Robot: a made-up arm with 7 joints.
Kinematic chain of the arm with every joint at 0, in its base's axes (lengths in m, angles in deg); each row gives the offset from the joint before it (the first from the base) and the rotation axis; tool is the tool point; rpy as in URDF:
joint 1: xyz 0 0 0.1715 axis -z
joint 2: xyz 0 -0.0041 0.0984 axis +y
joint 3: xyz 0 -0.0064 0.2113 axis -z
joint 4: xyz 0 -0.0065 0.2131 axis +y
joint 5: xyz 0 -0.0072 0.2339 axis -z
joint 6: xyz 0 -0.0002 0.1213 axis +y
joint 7: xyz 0 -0.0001 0.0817 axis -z
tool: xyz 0 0 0 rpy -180 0 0
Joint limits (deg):
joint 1: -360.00..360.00
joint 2: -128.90..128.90
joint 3: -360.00..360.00
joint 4: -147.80..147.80
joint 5: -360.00..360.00
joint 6: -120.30..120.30
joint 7: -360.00..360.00
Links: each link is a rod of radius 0.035 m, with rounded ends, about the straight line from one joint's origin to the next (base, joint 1, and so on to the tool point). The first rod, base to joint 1, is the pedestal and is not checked.
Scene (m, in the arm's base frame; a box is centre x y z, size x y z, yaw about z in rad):
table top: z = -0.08
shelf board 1: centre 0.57 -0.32 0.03 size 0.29 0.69 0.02 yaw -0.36
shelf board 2: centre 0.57 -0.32 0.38 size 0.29 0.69 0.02 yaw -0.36
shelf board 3: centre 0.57 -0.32 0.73 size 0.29 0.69 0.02 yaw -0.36
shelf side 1: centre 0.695 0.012 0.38 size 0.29 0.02 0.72 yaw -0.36
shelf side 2: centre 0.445 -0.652 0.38 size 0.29 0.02 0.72 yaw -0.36
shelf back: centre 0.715 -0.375 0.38 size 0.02 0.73 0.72 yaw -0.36
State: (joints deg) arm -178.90 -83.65 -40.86 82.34 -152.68 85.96 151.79
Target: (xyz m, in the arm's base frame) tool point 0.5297 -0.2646 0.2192
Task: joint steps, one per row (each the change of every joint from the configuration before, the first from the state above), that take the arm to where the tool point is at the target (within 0.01 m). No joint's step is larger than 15 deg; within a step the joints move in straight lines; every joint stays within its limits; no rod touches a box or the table.
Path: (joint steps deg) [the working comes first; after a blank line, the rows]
Joints at the target: -183.96 -114.91 -56.72 91.56 -148.21 92.96 151.79
Straight joint move there: touches shelf board 2.

1: -2.46 -0.15 1.82 10.53 0.83 1.35 0.00
2: -2.46 -0.16 1.82 10.53 0.82 1.35 0.00
3: -2.46 -0.15 1.83 10.53 0.83 1.34 0.00
4: -2.75 -13.50 -8.41 4.78 2.59 3.25 0.00
5: -2.74 -13.49 -8.41 4.78 2.60 3.24 0.00
6: -2.75 -13.50 -8.41 4.78 2.60 3.25 0.00
7: 3.52 3.23 1.30 -12.24 -1.93 -2.26 0.00
8: 3.52 3.23 1.30 -12.24 -1.94 -2.26 0.00
9: 3.52 3.23 1.30 -12.23 -1.93 -2.26 0.00

